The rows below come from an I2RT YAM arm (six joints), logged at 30 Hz.
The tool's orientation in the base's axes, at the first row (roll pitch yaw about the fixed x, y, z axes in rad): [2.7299 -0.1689 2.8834]
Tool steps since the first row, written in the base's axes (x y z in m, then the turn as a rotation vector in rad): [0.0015 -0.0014 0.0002 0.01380 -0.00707 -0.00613]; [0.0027 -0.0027 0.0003 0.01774 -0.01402 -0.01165]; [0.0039 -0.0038 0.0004 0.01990 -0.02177 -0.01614]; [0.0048 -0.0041 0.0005 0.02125 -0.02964 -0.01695]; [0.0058 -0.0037 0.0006 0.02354 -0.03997 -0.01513]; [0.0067 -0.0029 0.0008 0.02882 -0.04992 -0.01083]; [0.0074 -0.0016 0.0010 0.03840 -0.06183 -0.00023]
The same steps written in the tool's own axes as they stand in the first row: [-0.0017 -0.0007 -0.0008 -0.01596 -0.00443 0.00188]; [-0.0032 -0.0014 -0.0015 -0.02240 -0.01147 0.00372]; [-0.0046 -0.0020 -0.0022 -0.02716 -0.01933 0.00437]; [-0.0055 -0.0019 -0.0024 -0.03056 -0.02609 0.00169]; [-0.0064 -0.0012 -0.0024 -0.03504 -0.03366 -0.00447]; [-0.0070 -0.0002 -0.0023 -0.04185 -0.03903 -0.01284]; [-0.0073 0.0012 -0.0019 -0.05220 -0.04233 -0.02794]
